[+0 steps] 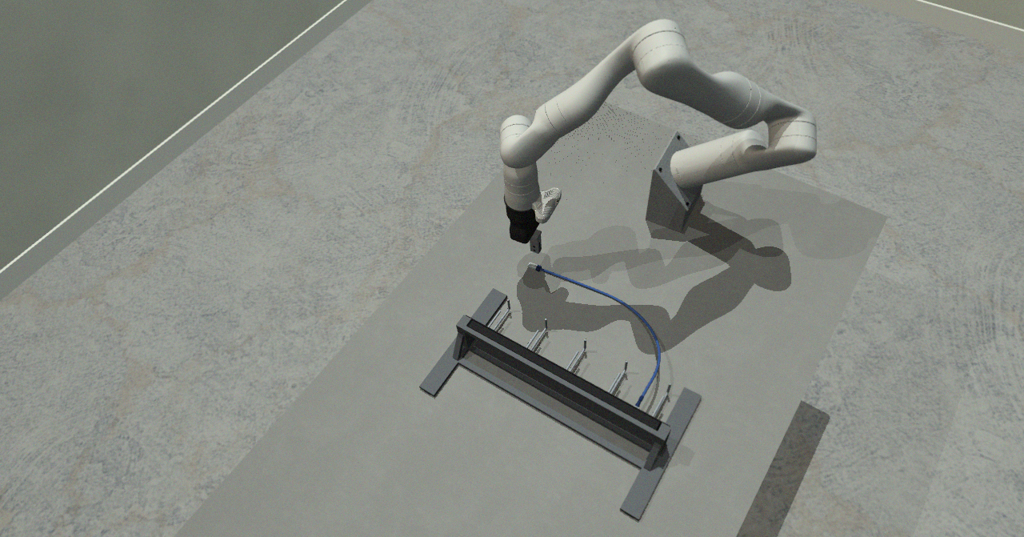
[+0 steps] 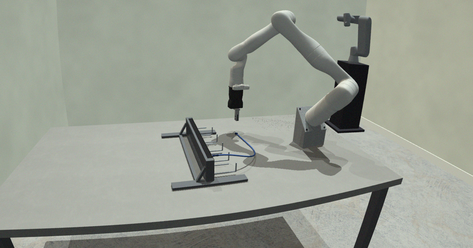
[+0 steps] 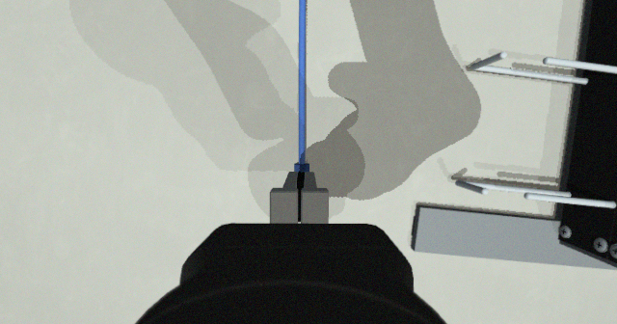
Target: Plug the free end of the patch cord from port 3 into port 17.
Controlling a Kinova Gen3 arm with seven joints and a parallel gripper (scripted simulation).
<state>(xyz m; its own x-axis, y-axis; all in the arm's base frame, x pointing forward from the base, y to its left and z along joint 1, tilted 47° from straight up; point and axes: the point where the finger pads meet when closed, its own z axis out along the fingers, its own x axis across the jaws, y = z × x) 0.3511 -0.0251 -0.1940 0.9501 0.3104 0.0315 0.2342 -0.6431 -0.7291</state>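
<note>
Now: the plug 90 mm below my hand and 10 mm to the right of it.
</note>
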